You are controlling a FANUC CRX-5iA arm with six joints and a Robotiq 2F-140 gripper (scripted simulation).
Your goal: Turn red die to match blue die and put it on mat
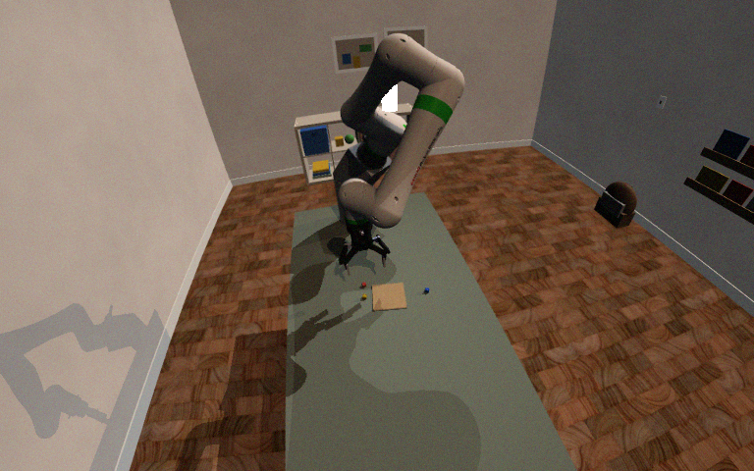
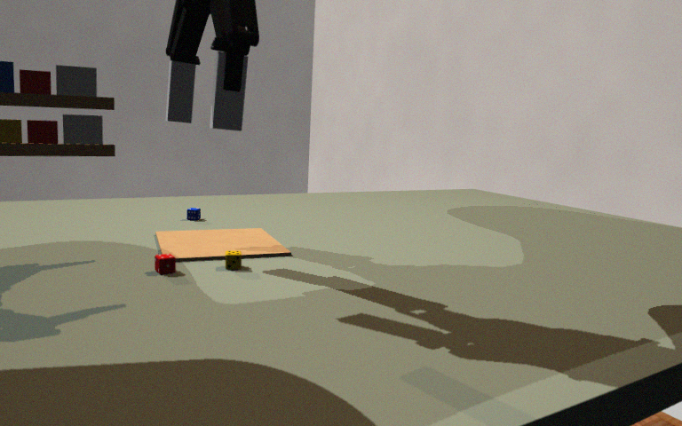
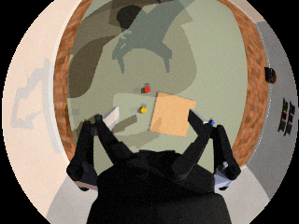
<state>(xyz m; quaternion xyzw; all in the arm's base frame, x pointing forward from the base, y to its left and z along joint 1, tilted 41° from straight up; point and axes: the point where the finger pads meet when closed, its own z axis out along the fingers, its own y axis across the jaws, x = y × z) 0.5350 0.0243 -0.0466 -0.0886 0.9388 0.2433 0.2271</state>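
Right now my hand is 3 cm short of the yellow die, 2 cm to the left of it and 15 cm above it. Also, from my hand: red die 3 cm behind, 3 cm to the right, 15 cm below; then blue die 25 cm to the left, 15 cm below; then tan mat 2 cm ahead, 9 cm to the left, 15 cm below.
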